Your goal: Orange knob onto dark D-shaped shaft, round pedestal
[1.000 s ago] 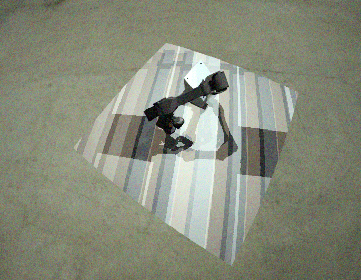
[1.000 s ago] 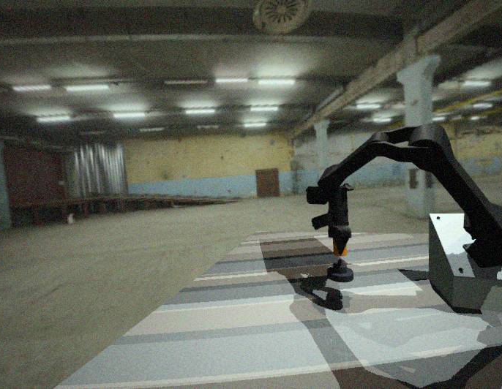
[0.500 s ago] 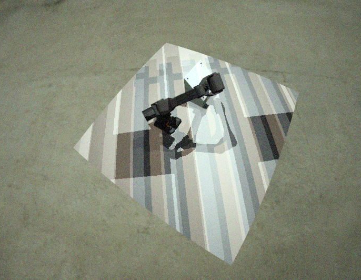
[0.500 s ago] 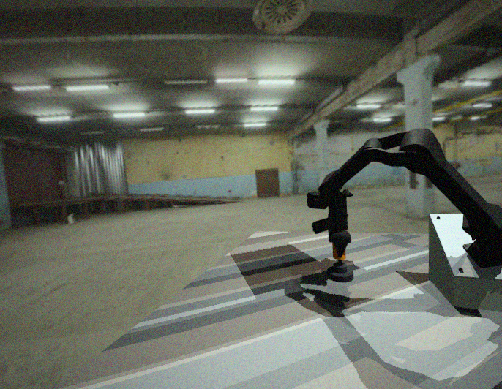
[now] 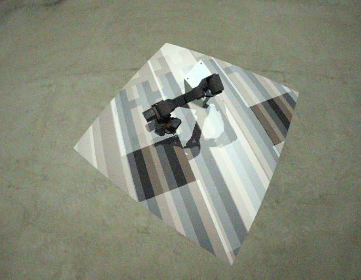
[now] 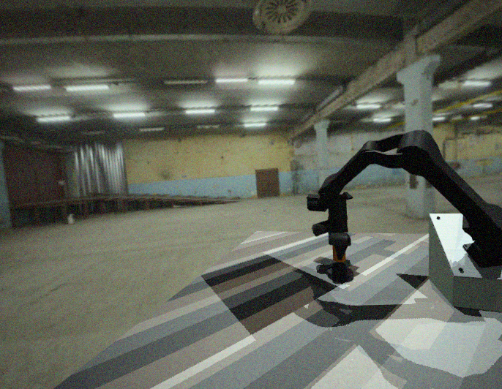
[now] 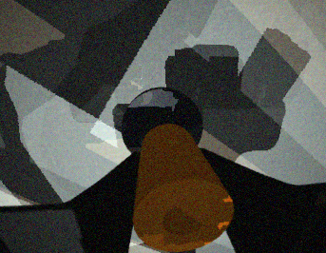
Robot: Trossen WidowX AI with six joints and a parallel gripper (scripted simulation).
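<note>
My gripper tip is 20 mm below the orange knob. Round my gripper tip: dark round pedestal: 40 mm below.
</note>
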